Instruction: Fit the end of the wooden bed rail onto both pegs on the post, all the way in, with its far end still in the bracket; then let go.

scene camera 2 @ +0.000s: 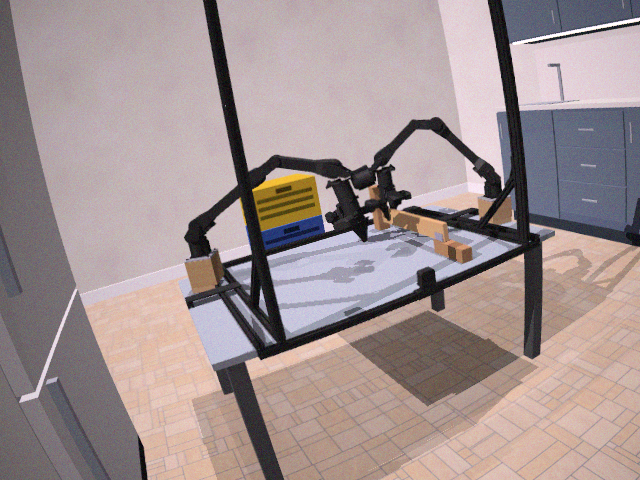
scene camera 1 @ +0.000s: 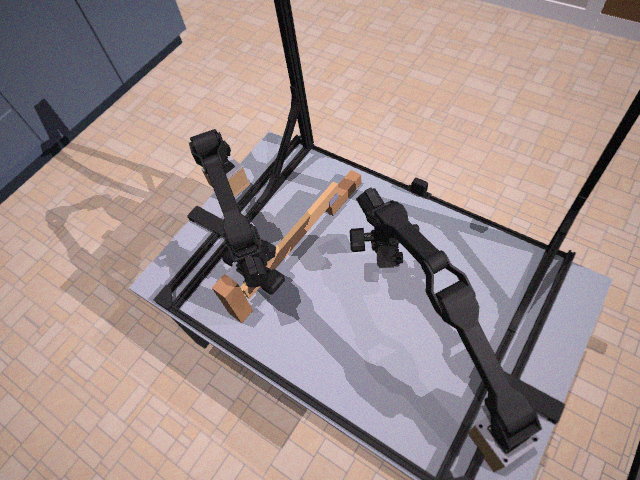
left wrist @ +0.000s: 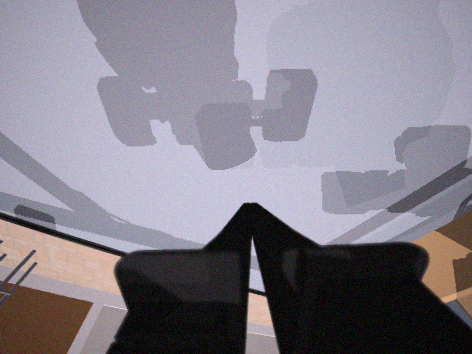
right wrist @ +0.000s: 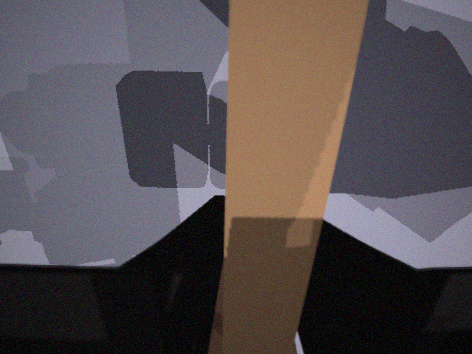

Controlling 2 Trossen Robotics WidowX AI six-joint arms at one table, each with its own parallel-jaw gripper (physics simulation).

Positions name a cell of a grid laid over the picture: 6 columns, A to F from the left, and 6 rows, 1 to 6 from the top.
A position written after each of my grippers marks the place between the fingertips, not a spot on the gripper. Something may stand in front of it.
my left gripper: scene camera 2 D4; scene camera 1 D4; left wrist D4; not seen in the right wrist view (out of frame)
my right gripper: scene camera 2 D3; scene camera 1 C4; right wrist D4; not seen in the left wrist view (out of frame)
